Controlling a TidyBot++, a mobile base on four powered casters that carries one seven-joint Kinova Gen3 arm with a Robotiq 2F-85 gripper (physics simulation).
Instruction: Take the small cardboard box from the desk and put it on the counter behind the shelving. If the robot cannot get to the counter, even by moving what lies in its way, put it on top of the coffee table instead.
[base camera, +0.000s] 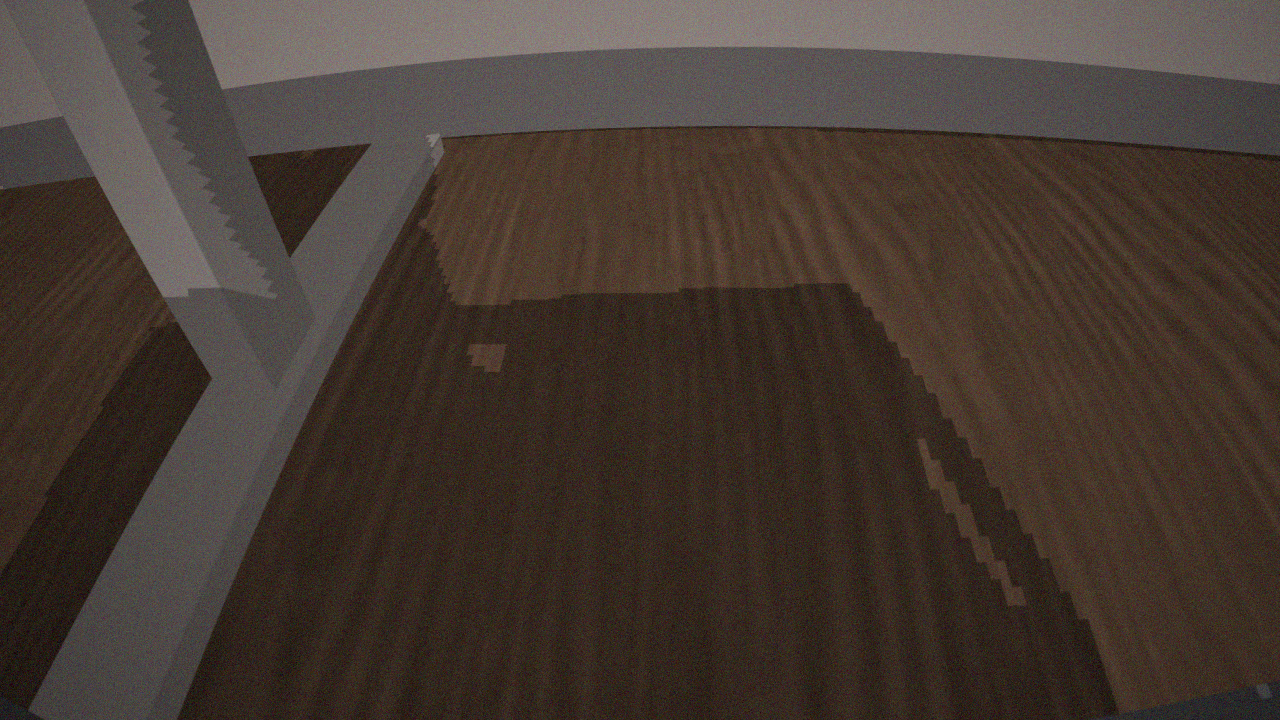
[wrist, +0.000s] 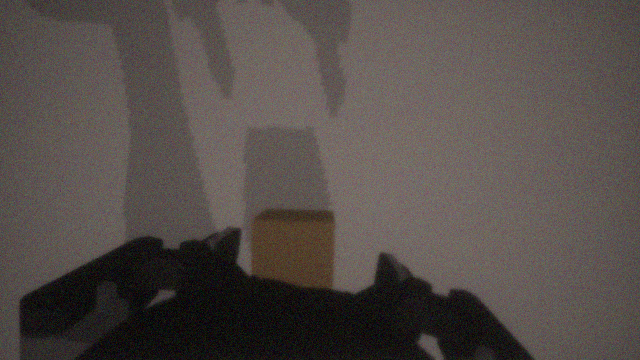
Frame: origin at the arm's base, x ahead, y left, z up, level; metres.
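Seen in the pictures: gripper, between the fingertips: (wrist: 308, 256).
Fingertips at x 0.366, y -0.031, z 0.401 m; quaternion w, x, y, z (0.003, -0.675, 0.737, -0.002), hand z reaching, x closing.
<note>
A point is followed by its place in that frame.
The small cardboard box (wrist: 293, 252) {x 0.358, y -0.019, z 0.373 m}, orange-brown, stands on the pale desk top (wrist: 475, 150) {x 0.447, y -0.172, z 0.323 m} in the wrist view, at the lower middle. Its lower part is hidden behind the dark gripper body. My gripper (wrist: 308, 256) {x 0.366, y -0.031, z 0.401 m} is open and empty, its fingertips apart to the left and right of the box as seen from the wrist. The box looks nearer the left finger than the right one. How high the fingers are above the desk top is hard to tell. The counter, the shelving and the coffee table do not show in either view.
In the base camera view, a grey slanted post (base camera: 134, 170) {x 0.413, y 0.282, z -0.192 m} meets a long grey floor bar (base camera: 241, 438) at the left. A grey baseboard (base camera: 716, 87) {x 0.821, y -0.083, z -0.350 m} runs along the pale wall (base camera: 716, 22) {x 0.834, y -0.084, z -0.281 m} ahead. A large shadow lies on the wooden floor (base camera: 1029, 295) {x 0.506, y -0.312, z -0.397 m}. Arm shadows fall across the desk top.
</note>
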